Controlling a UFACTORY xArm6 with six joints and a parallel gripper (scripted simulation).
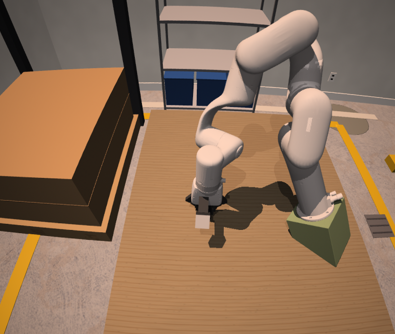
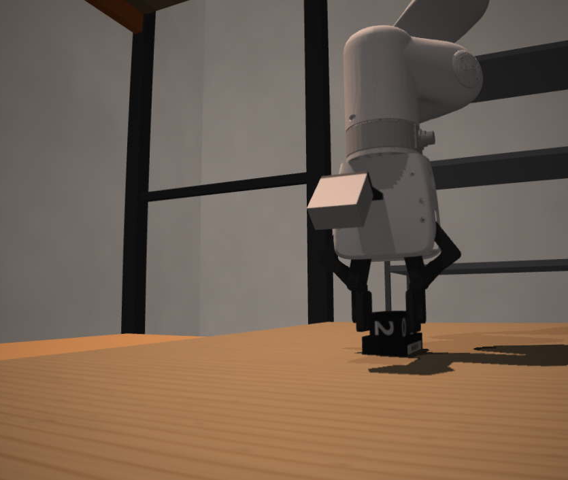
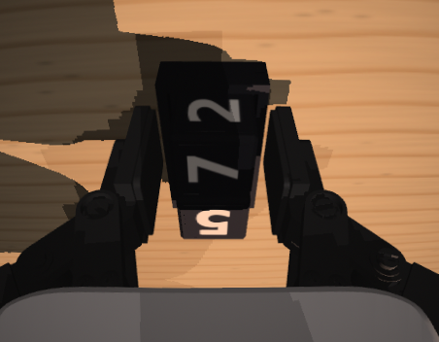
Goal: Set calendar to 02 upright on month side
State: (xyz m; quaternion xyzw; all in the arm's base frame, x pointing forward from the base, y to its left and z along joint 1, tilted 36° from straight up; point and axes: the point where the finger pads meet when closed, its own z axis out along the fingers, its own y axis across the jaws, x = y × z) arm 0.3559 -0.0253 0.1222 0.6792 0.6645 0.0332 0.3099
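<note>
The cube lies 20 mm below my hand. The rest, counted from my hand: black calendar tray 20 mm to the right, 30 mm below.
</note>
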